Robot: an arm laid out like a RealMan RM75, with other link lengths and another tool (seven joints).
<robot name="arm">
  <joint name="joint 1" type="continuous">
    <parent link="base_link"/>
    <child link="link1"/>
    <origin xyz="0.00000 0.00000 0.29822" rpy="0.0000 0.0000 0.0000"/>
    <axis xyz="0 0 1"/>
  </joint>
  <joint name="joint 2" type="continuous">
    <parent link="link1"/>
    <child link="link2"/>
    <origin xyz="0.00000 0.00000 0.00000" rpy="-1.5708 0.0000 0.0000"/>
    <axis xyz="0 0 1"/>
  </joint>
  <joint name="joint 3" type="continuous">
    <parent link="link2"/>
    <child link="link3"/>
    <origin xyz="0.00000 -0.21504 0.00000" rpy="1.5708 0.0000 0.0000"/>
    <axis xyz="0 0 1"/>
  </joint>
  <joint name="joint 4" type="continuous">
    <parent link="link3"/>
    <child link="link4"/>
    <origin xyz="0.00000 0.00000 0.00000" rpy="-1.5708 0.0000 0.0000"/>
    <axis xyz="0 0 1"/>
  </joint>
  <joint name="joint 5" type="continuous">
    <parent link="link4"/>
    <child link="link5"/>
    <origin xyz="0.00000 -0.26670 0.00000" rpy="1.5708 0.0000 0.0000"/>
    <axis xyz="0 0 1"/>
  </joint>
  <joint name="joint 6" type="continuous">
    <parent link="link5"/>
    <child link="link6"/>
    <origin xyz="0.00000 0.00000 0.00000" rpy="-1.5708 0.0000 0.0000"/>
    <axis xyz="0 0 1"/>
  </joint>
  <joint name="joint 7" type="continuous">
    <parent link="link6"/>
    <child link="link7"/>
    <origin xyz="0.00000 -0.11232 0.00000" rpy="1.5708 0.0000 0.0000"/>
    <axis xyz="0 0 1"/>
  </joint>
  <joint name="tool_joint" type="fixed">
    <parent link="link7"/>
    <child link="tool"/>
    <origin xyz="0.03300 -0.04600 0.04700" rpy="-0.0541 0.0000 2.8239"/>
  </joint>
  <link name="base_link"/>
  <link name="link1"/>
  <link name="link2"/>
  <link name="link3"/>
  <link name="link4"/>
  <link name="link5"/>
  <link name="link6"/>
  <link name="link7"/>
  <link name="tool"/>
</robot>
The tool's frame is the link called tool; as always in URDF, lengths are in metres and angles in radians. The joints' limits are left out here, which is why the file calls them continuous.
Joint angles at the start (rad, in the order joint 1, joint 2, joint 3, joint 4, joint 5, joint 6, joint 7): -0.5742, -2.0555, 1.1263, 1.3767, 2.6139, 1.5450, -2.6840
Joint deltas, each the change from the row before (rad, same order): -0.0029, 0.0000, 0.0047, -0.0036, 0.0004, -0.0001, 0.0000; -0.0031, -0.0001, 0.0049, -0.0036, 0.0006, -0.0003, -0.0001; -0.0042, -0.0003, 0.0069, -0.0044, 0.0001, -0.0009, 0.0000; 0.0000, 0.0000, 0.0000, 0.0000, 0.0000, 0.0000, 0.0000; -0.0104, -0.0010, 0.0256, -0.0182, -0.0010, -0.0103, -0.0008; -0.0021, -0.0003, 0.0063, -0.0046, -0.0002, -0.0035, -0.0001; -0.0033, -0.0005, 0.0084, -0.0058, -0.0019, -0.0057, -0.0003; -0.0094, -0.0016, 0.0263, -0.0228, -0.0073, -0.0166, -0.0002; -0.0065, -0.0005, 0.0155, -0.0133, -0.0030, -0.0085, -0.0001; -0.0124, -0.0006, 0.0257, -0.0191, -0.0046, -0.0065, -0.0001; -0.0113, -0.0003, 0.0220, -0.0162, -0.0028, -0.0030, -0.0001
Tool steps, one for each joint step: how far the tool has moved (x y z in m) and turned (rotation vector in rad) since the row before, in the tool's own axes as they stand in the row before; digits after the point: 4 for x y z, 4 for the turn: -0.0002, -0.0017, 0.0013, 0.0002, 0.0039, 0.0049; -0.0002, -0.0018, 0.0013, 0.0001, 0.0037, 0.0051; -0.0005, -0.0028, 0.0017, 0.0007, 0.0042, 0.0075; 0.0000, 0.0000, 0.0000, 0.0000, 0.0000, 0.0000; -0.0007, -0.0081, 0.0070, 0.0017, 0.0127, 0.0214; -0.0002, -0.0018, 0.0018, 0.0001, 0.0025, 0.0049; -0.0006, -0.0029, 0.0022, 0.0018, 0.0016, 0.0067; -0.0005, -0.0082, 0.0083, 0.0069, 0.0107, 0.0188; -0.0004, -0.0048, 0.0046, 0.0024, 0.0071, 0.0120; -0.0004, -0.0088, 0.0069, 0.0039, 0.0158, 0.0230; -0.0002, -0.0074, 0.0057, 0.0019, 0.0157, 0.0205
